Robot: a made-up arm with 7 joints. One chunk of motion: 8 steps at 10 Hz.
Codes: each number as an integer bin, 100 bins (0 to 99) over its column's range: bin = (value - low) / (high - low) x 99, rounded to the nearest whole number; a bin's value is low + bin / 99 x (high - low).
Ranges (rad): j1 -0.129..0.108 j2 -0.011..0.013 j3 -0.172..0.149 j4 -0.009..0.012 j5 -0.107..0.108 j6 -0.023..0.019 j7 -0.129..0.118
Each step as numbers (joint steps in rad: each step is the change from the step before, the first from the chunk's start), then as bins.
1 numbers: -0.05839 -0.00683 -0.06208 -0.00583 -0.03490 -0.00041 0.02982
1 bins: 29 17 34 15 33 53 64
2 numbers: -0.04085 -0.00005 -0.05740 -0.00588 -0.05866 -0.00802 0.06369
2 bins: 37 45 35 15 22 35 77
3 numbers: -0.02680 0.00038 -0.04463 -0.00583 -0.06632 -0.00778 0.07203
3 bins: 43 47 39 15 19 36 81
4 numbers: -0.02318 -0.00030 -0.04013 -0.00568 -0.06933 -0.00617 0.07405
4 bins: 44 44 41 16 17 40 81
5 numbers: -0.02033 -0.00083 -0.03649 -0.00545 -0.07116 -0.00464 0.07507
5 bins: 45 42 42 17 17 43 82
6 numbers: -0.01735 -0.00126 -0.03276 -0.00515 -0.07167 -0.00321 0.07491
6 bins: 47 40 43 18 16 47 82
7 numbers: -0.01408 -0.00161 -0.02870 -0.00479 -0.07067 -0.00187 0.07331
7 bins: 48 39 44 20 17 50 81
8 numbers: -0.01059 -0.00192 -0.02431 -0.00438 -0.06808 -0.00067 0.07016
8 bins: 49 37 46 22 18 53 80
